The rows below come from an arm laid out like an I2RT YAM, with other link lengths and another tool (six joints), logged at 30 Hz.
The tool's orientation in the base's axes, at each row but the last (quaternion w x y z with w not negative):
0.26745 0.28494 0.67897 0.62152
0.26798 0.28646 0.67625 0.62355
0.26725 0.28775 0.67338 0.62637
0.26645 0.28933 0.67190 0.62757
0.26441 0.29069 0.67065 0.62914
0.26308 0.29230 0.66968 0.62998
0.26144 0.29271 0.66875 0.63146
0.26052 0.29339 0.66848 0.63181
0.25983 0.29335 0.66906 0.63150
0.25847 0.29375 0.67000 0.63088
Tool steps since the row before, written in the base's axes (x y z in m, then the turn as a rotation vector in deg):
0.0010 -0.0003 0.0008 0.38 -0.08 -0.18
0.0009 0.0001 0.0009 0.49 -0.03 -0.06
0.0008 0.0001 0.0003 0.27 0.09 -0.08
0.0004 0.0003 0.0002 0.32 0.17 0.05
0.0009 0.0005 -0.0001 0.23 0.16 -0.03
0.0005 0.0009 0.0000 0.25 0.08 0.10
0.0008 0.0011 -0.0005 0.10 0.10 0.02
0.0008 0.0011 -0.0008 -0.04 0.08 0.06
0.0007 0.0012 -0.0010 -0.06 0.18 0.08
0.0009 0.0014 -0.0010 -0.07 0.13 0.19
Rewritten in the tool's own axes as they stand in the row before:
-0.0009 0.0008 0.0004 -0.32 -0.16 0.23
-0.0006 0.0010 0.0006 -0.36 -0.04 0.34
-0.0005 0.0003 0.0006 -0.12 -0.06 0.26
-0.0001 0.0002 0.0005 -0.10 0.07 0.34
-0.0003 0.0000 0.0010 -0.04 -0.01 0.28
0.0003 0.0001 0.0010 -0.11 0.12 0.23
0.0002 -0.0004 0.0014 0.00 0.03 0.14
0.0002 -0.0007 0.0014 0.09 0.06 0.02
0.0004 -0.0009 0.0014 0.17 0.08 0.08
0.0004 -0.0009 0.0017 0.15 0.19 0.03

